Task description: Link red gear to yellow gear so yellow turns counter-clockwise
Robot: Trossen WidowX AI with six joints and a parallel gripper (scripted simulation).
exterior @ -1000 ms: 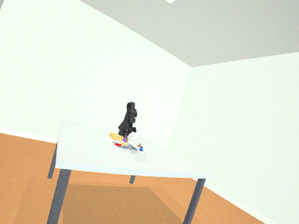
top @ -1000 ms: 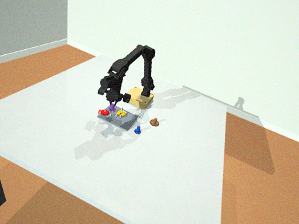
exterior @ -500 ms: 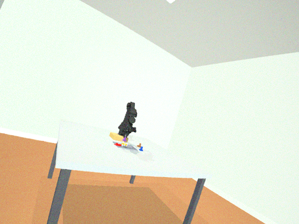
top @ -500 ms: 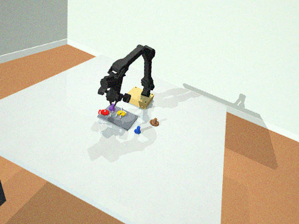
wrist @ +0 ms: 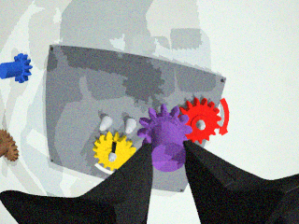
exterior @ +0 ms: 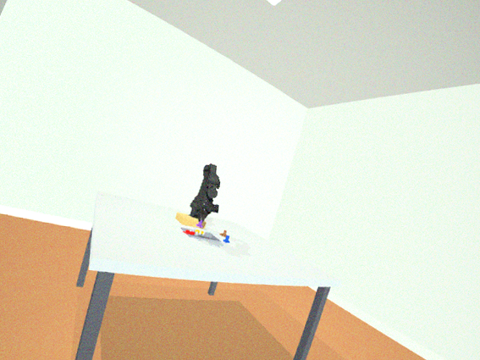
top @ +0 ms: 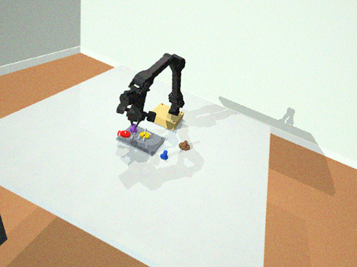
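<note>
Now: gripper tip 7 cm above the red gear, 4 cm to the left of it and 1 cm past it. From my gripper tip the other things lie so: blue gear (19 cm to the left, 7 cm below, 5 cm ahead); then yellow gear (7 cm below, 6 cm behind, 5 cm to the left); then purple gear (1 cm below).
</note>
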